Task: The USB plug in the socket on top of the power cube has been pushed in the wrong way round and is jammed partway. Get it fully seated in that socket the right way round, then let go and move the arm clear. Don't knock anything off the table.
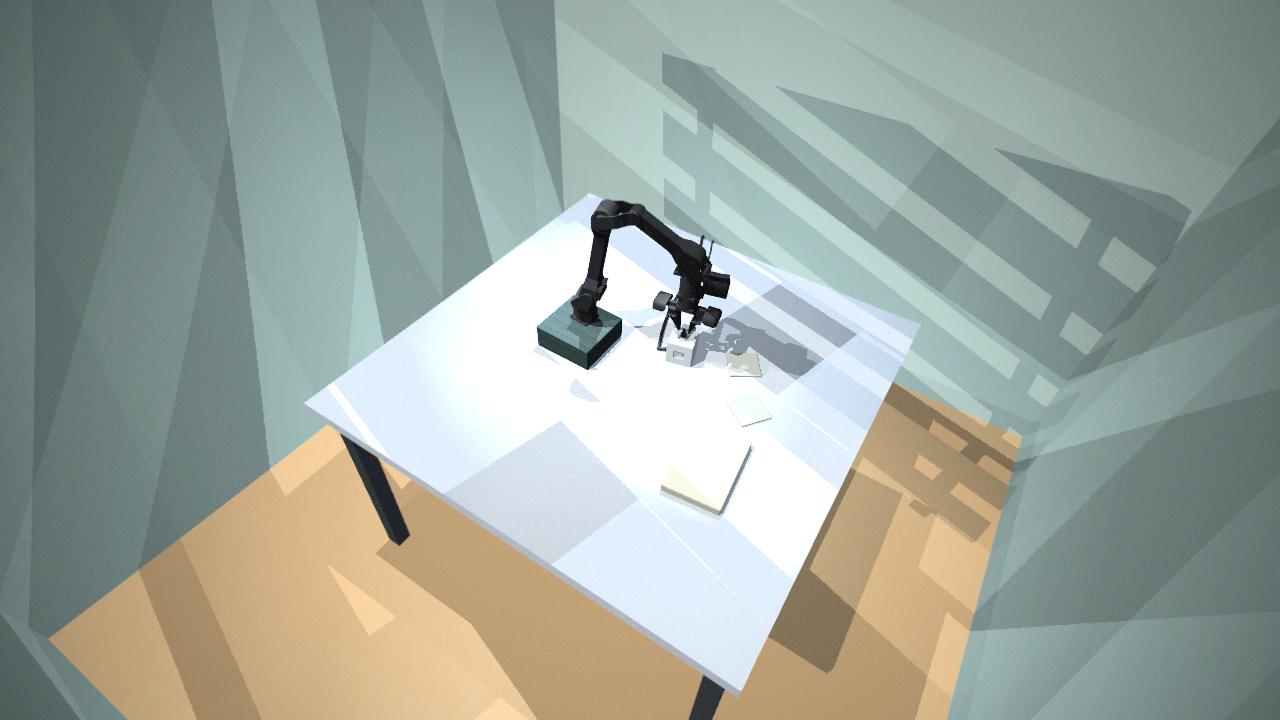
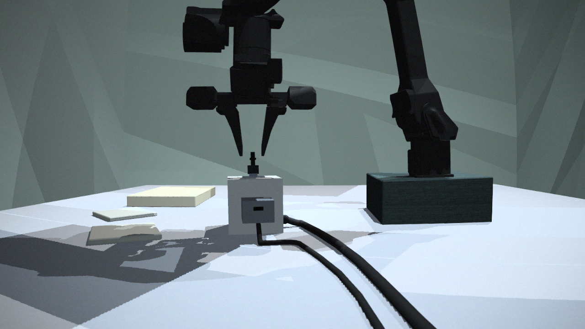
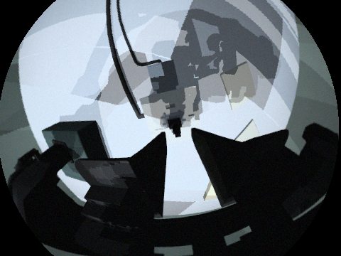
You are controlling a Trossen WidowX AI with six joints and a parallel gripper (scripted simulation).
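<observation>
The USB socket is 4 cm below my gripper tip and 1 cm to the left of it. Also, from my gripper tip: cream pad 28 cm to the right, 27 cm ahead, 10 cm below; black USB plug 2 cm below.
</observation>
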